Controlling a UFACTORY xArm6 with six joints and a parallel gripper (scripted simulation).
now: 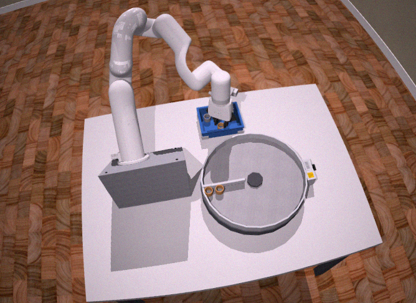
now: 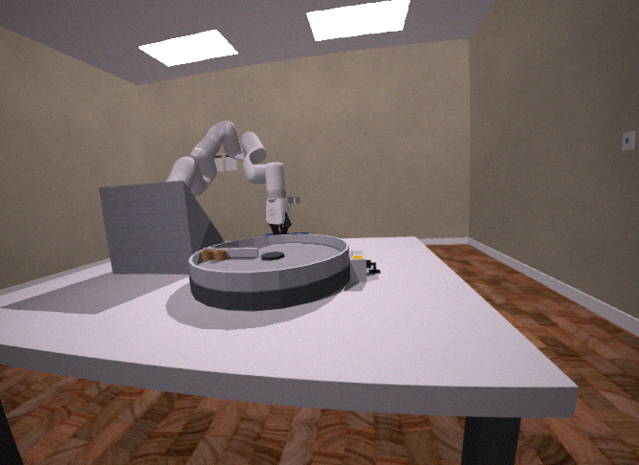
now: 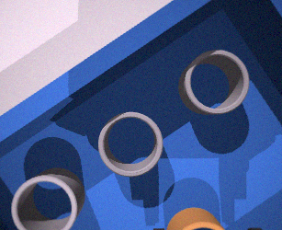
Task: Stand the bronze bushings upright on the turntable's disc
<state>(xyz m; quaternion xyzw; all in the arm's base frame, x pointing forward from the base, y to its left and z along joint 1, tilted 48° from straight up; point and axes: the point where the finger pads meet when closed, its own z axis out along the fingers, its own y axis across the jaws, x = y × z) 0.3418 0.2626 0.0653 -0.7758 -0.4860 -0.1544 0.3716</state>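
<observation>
My hand is 3 cm to the right of the blue crate and 3 cm above it. The rest, counted from my hand: turntable disc (30 cm to the right, 10 cm ahead).
</observation>
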